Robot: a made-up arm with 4 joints. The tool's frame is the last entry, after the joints.
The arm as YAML. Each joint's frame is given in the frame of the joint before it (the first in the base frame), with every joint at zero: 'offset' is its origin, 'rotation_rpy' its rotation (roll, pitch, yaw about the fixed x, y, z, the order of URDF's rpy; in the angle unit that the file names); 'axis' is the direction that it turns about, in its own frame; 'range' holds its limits. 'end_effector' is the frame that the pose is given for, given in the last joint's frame.
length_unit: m
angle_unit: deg
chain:
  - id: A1
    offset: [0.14, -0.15, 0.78]
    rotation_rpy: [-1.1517, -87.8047, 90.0]
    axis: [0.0, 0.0, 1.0]
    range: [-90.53, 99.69]
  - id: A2
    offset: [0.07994, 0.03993, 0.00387]
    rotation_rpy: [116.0, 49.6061, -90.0]
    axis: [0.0, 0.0, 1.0]
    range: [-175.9, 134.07]
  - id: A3
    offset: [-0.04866, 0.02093, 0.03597]
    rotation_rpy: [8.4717, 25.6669, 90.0]
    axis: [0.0, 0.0, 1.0]
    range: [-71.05, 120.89]
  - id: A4
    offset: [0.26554, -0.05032, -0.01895]
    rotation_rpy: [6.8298, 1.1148, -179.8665]
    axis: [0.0, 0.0, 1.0]
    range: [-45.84, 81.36]
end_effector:
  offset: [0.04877, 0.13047, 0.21]
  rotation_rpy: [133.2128, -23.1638, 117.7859]
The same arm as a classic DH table. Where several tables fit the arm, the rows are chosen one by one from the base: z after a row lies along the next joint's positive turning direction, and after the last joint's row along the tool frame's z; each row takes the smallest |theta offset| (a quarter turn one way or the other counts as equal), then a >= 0, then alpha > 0; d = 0 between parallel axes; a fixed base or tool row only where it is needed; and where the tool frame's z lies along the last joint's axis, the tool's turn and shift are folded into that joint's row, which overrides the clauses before.
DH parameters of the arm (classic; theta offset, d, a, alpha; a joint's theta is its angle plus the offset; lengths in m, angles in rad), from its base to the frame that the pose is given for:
base (fixed): -0.0201 0.7744 0.143 1.5325
A1: -0.3549 0.133 -0.0653 1.8588
A2: -1.2491 -0.0355 -0.0528 -0.4702
A3: -1.11 0.7548 -0.2538 0.1208
A4: -0.8941 -0.4555 -0.0509 -2.2517
tool (fixed): -2.6107 0.1669 0 0
Joint limits (rad, base to tool): -1.58..1.7399 -3.07..2.34 -1.2401..2.1099 -0.8001..1.42

